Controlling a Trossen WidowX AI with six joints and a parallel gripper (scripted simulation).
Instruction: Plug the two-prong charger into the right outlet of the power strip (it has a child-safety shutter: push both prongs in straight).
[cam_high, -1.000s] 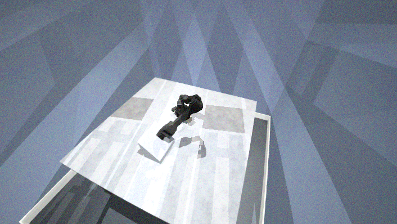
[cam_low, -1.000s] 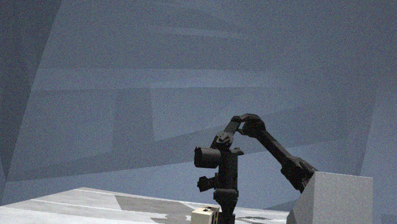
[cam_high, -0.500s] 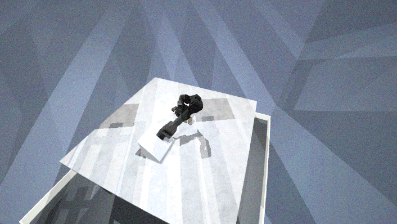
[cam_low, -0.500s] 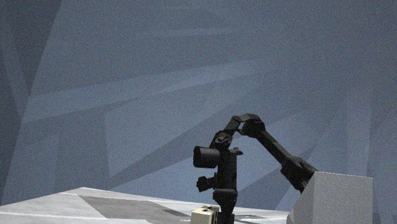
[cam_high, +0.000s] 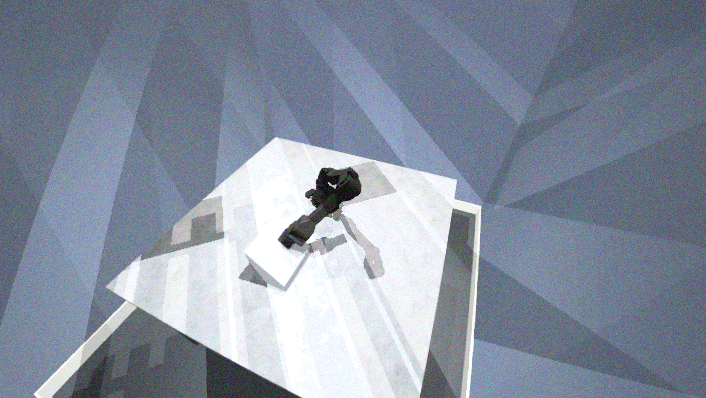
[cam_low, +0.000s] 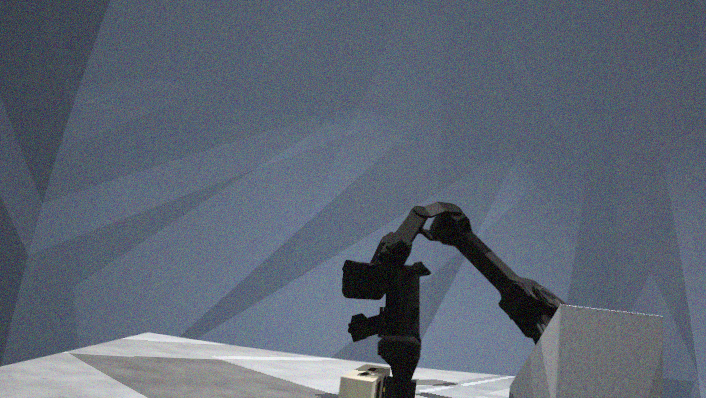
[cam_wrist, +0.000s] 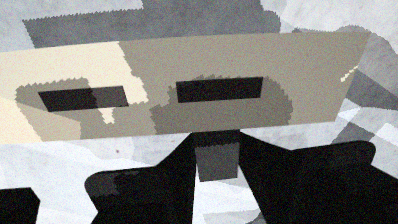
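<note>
My gripper tip is now 20 mm short of the dark charger, 10 mm to the left of it and 10 mm below it.
</note>
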